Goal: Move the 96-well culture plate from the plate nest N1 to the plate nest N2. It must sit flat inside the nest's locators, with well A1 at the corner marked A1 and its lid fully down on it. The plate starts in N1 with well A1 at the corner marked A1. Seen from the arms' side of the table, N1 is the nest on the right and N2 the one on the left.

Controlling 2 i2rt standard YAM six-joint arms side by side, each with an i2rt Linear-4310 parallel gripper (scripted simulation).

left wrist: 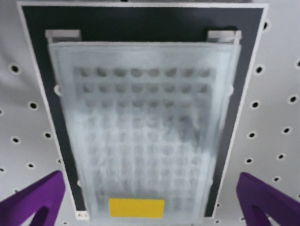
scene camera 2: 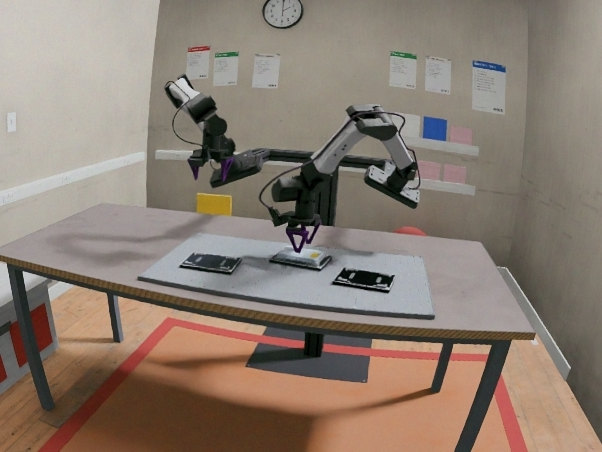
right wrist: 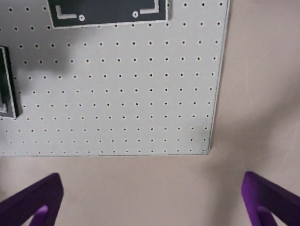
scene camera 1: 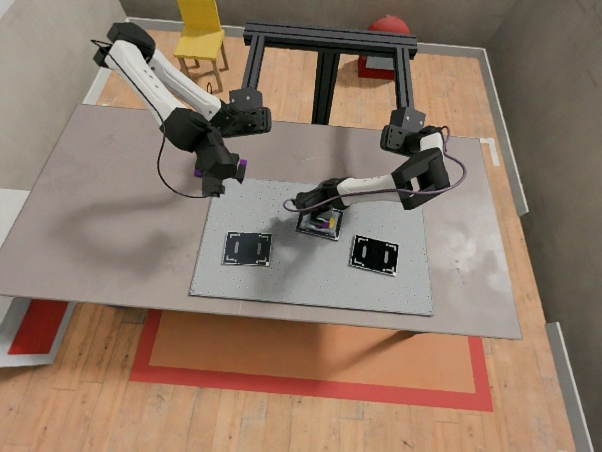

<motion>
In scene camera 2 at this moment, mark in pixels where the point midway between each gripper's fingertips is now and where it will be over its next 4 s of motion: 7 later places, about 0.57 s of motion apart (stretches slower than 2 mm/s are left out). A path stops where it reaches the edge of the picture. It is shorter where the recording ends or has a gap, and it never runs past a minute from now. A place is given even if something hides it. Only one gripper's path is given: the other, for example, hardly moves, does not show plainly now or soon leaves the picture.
My left gripper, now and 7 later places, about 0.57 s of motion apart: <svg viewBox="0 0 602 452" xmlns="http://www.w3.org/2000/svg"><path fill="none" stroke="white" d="M303 248L302 256L301 257L301 257L303 251L303 243L304 236L306 234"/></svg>
</motion>
